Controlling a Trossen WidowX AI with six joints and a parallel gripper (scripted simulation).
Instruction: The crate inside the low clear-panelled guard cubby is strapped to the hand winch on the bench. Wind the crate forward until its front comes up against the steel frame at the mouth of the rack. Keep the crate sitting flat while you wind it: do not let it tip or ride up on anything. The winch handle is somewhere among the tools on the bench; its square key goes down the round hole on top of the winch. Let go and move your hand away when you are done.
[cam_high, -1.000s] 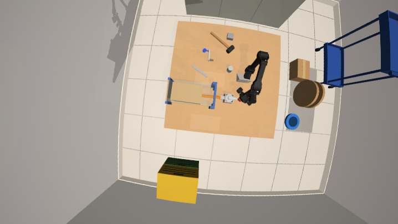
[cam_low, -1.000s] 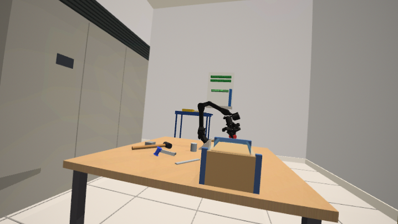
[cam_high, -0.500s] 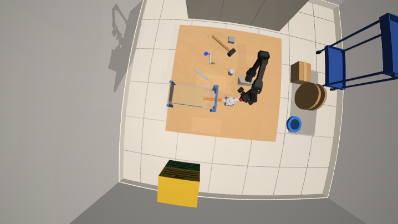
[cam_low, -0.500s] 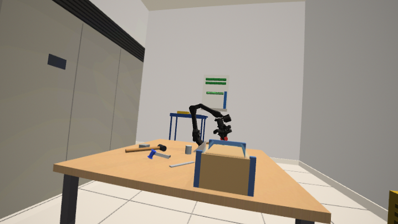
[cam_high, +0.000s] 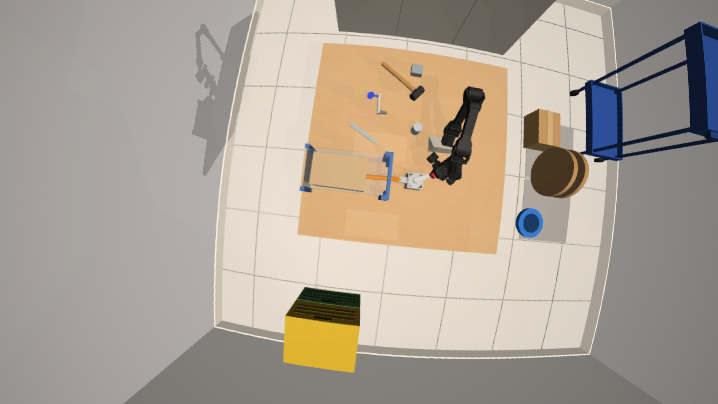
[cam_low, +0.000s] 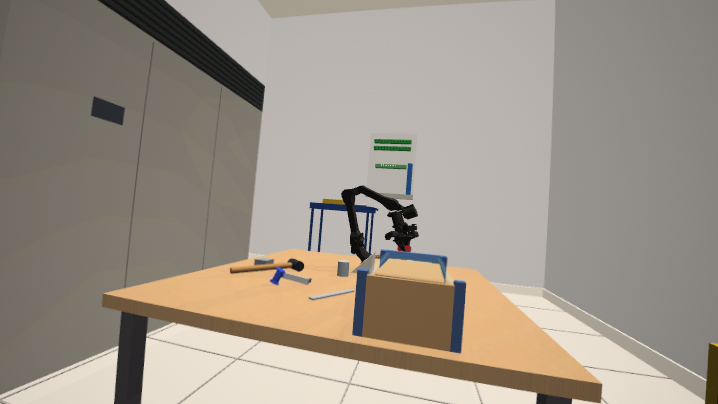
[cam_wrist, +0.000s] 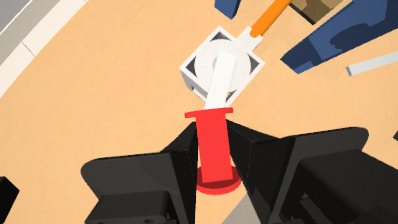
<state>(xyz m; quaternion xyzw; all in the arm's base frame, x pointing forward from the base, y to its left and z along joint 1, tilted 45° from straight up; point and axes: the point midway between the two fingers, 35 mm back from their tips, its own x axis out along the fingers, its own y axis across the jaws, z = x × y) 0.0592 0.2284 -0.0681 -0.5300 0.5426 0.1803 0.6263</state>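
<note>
Right now the blue steel frame is 230 mm ahead of my gripper tip, 60 mm to the left of it and 30 mm below it. From my gripper tip the other things lie so: red grip (10 mm behind, 10 mm to the right); then hand winch (60 mm ahead, 30 mm to the left, 100 mm below); then red-knobbed crank handle (20 mm ahead, 10 mm to the left, 30 mm below).
</note>
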